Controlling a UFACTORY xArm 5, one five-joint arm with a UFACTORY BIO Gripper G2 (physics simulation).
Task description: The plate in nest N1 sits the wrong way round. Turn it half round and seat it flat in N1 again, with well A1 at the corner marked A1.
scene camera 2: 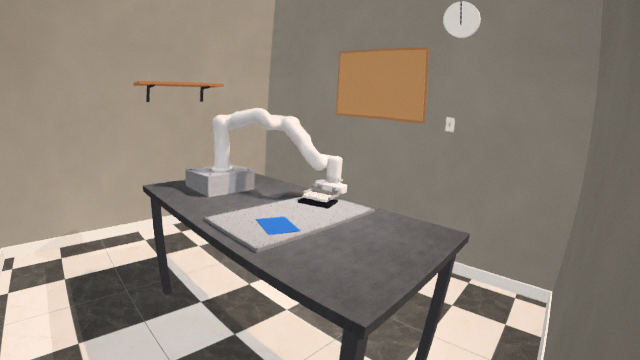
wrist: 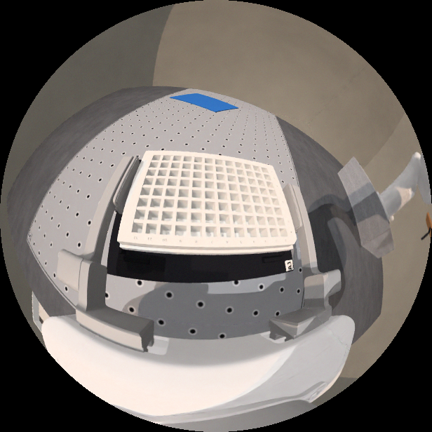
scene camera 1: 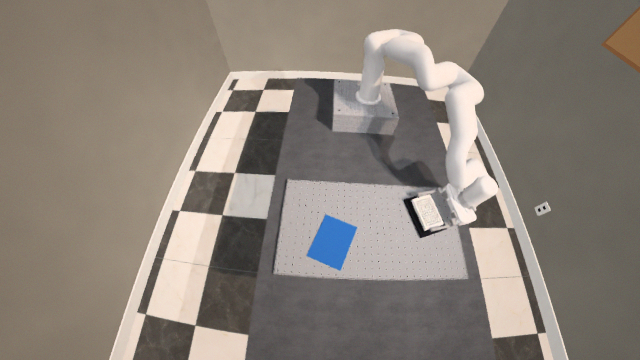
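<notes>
The cream well plate point(scene camera 1: 428, 211) point(scene camera 2: 316, 196) point(wrist: 212, 197) is held across its width by my gripper point(scene camera 1: 430, 213) point(scene camera 2: 318, 195) point(wrist: 210, 195), which is shut on it. The plate is over the black nest N1 point(scene camera 1: 424, 234) point(scene camera 2: 323, 204) point(wrist: 200, 268) and looks slightly above it; whether they touch is hidden. In the wrist view, a strip of nest shows below the plate's near edge. The white A1 label point(wrist: 289, 265) is at the nest's near right corner. Small numbers run along the plate's near edge, seemingly 12 at the left; its row letters are not readable.
A blue sheet point(scene camera 1: 332, 242) point(scene camera 2: 278, 225) point(wrist: 205, 102) lies on the perforated grey board point(scene camera 1: 385, 255) point(scene camera 2: 235, 227) point(wrist: 75, 190), away from the nest. The arm's grey base block point(scene camera 1: 365, 124) point(scene camera 2: 220, 183) point(wrist: 367, 210) stands on the dark table point(scene camera 1: 370, 320) point(scene camera 2: 380, 260) behind the board.
</notes>
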